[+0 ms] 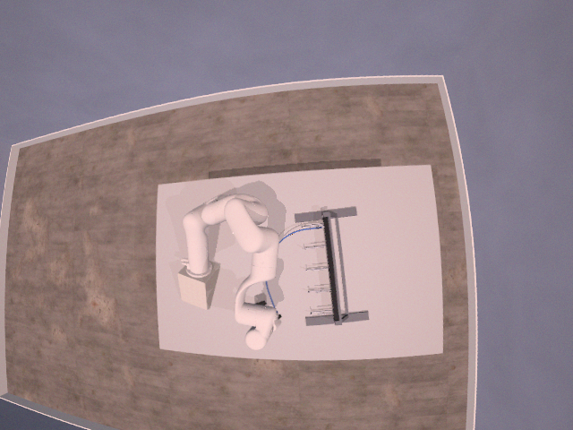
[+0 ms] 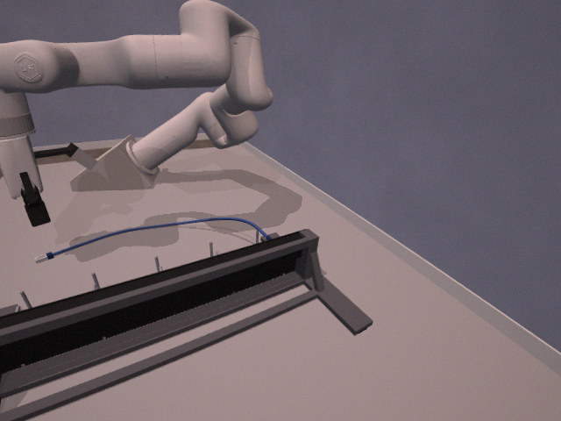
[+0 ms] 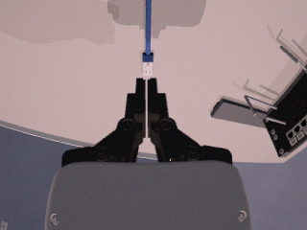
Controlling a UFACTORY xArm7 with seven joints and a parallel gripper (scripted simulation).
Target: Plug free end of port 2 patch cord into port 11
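Now: the plug 9 cm below my hand, 2 cm to the right of it and 1 cm ahead of it.
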